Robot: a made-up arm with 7 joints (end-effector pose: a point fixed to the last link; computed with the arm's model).
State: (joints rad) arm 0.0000 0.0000 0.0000 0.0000 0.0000 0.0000 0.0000
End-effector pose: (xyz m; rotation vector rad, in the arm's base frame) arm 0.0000 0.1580 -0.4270 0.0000 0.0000 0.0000
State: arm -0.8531 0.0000 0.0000 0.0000 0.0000 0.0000 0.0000
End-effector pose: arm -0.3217 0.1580 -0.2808 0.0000 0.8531 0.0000
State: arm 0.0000 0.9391 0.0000 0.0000 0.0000 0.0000 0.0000
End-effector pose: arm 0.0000 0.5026 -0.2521 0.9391 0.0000 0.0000
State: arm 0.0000 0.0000 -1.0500 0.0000 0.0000 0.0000 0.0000
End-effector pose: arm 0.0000 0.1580 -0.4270 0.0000 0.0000 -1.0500
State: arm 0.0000 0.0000 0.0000 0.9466 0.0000 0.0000 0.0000
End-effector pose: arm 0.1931 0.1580 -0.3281 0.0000 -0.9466 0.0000
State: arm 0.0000 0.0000 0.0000 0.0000 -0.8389 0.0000 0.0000
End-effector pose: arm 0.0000 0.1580 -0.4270 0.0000 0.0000 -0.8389
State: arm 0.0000 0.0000 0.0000 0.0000 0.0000 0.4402 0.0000
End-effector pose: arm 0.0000 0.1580 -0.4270 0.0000 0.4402 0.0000
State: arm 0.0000 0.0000 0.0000 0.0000 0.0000 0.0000 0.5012
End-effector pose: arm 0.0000 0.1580 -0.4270 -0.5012 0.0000 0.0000
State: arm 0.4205 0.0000 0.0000 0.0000 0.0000 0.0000 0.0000
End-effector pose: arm 0.1743 0.1580 -0.3898 0.0000 -0.4205 0.0000
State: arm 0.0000 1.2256 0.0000 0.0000 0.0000 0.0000 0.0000
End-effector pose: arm 0.0000 0.5598 -0.1445 1.2256 0.0000 0.0000
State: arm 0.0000 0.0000 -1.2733 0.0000 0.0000 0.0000 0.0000
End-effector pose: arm 0.0000 0.1580 -0.4270 0.0000 0.0000 -1.2733
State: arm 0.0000 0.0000 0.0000 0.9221 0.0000 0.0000 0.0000
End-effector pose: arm 0.1897 0.1580 -0.3328 0.0000 -0.9221 0.0000
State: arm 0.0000 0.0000 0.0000 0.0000 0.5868 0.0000 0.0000
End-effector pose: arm 0.0000 0.1580 -0.4270 0.0000 0.0000 0.5868
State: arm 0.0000 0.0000 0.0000 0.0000 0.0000 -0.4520 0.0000
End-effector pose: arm 0.0000 0.1580 -0.4270 0.0000 -0.4520 0.0000
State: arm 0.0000 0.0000 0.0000 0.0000 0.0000 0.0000 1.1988
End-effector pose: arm 0.0000 0.1580 -0.4270 -1.1988 0.0000 0.0000
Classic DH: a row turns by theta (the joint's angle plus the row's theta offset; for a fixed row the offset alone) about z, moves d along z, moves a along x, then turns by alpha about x. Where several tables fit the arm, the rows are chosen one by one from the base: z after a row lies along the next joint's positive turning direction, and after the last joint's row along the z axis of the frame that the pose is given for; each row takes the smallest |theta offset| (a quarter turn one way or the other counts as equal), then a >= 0, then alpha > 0; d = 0 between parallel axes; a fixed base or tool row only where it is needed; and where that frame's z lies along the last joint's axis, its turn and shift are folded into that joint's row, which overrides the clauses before.
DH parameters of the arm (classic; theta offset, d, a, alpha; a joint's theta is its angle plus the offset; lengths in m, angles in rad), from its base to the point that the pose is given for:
base (fixed): 0 0 0 1.5708
joint 1: 1.5708 -0.158 0 1.5708
joint 2: 1.5708 0 0 1.5708
joint 3: 1.5708 -0.189 0 1.5708
joint 4: 0 0 0 -1.5708
joint 5: 0 -0.238 0 -1.5708
joint 6: -1.5708 0 0 1.5708
joint 7: 1.5708 0 0 1.5708
tool (fixed): -1.5708 0 0 0

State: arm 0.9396 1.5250 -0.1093 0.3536 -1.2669 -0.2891 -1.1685
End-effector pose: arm 0.0708 0.5694 0.0497 2.8130 -0.5849 -0.8151
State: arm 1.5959 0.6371 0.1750 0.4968 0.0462 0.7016 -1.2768
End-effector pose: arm 0.3055 0.4108 0.1194 1.2232 -0.7989 1.4926
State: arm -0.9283 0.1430 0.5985 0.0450 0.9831 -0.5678 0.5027
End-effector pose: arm -0.3322 0.2248 -0.2597 0.6920 -0.1469 1.0377
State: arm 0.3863 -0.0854 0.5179 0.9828 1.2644 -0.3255 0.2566
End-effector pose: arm 0.2830 0.2283 -0.2392 -0.6833 -1.7163 1.6107
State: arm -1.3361 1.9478 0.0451 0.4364 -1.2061 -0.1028 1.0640
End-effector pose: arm 0.1724 0.5326 -0.0621 0.5136 2.3267 -1.2957
